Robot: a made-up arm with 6 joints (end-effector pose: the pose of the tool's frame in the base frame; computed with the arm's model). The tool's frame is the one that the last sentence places.
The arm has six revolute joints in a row. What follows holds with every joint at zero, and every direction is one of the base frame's.
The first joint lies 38 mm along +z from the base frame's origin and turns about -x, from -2.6 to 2.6 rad.
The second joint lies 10 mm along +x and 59 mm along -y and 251 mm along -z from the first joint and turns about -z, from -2.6 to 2.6 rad.
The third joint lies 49 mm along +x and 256 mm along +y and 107 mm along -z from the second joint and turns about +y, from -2.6 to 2.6 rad.
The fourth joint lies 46 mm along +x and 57 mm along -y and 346 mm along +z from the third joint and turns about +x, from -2.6 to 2.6 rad.
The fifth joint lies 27 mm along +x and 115 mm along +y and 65 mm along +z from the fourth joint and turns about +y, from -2.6 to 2.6 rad.
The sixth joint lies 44 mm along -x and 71 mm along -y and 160 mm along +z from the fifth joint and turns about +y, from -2.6 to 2.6 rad.
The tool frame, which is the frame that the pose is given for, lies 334 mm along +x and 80 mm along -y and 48 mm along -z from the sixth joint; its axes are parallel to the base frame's.
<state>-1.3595 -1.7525 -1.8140 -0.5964 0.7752 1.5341</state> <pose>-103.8 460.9 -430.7 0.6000 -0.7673 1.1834</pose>
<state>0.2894 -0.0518 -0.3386 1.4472 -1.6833 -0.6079</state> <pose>-301.0 -192.0 -30.3 2.0847 -0.0961 -2.2349</pose>
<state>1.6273 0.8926 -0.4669 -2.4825 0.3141 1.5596</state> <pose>26.0 -18.5 -173.1 0.8439 0.1359 2.5739</pose>
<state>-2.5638 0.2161 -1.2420 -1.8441 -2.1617 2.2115</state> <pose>-213.1 -97.7 35.0 0.0189 1.0300 -0.9670</pose>
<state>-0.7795 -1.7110 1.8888 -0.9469 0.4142 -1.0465</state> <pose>-547.4 906.8 -361.1 -0.5527 0.6639 2.2351</pose>
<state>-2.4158 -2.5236 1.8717 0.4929 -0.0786 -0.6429</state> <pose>-477.7 324.4 882.6 -0.8185 -1.2963 1.9112</pose>
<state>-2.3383 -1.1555 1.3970 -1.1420 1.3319 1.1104</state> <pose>28.9 -90.7 459.6 -1.1920 1.1730 -0.2441</pose>
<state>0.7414 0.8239 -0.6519 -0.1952 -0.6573 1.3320</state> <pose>131.7 -4.8 -7.7 -0.6428 -0.5676 -0.8034</pose>
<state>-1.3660 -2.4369 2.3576 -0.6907 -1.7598 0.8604</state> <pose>-430.1 823.2 -231.4 -1.1827 0.5912 1.9563</pose>
